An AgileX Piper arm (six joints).
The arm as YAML. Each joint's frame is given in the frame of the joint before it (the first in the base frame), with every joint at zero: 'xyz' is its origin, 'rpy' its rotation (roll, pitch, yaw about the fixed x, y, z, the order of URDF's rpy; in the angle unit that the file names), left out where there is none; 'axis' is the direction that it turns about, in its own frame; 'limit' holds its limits. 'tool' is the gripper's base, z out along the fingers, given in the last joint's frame.
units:
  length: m
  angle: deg
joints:
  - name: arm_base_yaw
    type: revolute
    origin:
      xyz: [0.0, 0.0, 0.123]
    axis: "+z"
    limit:
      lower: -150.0
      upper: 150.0
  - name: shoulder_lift
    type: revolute
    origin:
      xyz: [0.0, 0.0, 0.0]
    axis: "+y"
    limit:
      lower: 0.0
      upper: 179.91
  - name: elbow
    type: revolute
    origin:
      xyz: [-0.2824, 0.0, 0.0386]
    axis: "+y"
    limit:
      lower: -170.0
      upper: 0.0
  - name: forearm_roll
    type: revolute
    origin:
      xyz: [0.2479, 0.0, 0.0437]
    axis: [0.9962, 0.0, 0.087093]
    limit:
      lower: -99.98
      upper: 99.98
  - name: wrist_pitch
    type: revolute
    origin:
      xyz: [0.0, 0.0, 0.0]
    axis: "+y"
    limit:
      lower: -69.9
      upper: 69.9
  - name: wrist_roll
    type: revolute
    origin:
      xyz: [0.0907, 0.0, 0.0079]
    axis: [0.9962, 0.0, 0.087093]
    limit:
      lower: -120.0
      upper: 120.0
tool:
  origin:
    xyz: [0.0, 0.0, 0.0]
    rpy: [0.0, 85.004, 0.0]
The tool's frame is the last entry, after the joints.
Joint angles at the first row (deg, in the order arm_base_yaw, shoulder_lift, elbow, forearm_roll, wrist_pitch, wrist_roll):
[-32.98, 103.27, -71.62, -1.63, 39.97, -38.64]
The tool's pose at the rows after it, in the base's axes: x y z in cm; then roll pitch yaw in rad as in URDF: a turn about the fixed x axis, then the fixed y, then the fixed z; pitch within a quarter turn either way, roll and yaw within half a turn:
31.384 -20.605 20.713 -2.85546 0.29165 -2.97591
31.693 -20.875 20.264 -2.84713 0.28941 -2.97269
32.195 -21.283 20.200 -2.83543 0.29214 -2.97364
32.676 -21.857 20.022 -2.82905 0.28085 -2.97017
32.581 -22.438 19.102 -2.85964 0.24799 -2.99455
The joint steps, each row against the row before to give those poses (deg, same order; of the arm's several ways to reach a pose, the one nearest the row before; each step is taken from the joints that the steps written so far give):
[0.00, 1.00, -0.15, -0.35, -0.68, -0.13]
[0.00, 1.06, -0.41, -0.64, -0.85, 0.30]
[0.00, 1.12, -1.42, -0.71, -0.23, 0.65]
[-0.20, 1.53, -1.90, -0.78, 0.62, 0.03]
[-0.76, 1.75, -0.83, -0.02, 1.61, 0.10]

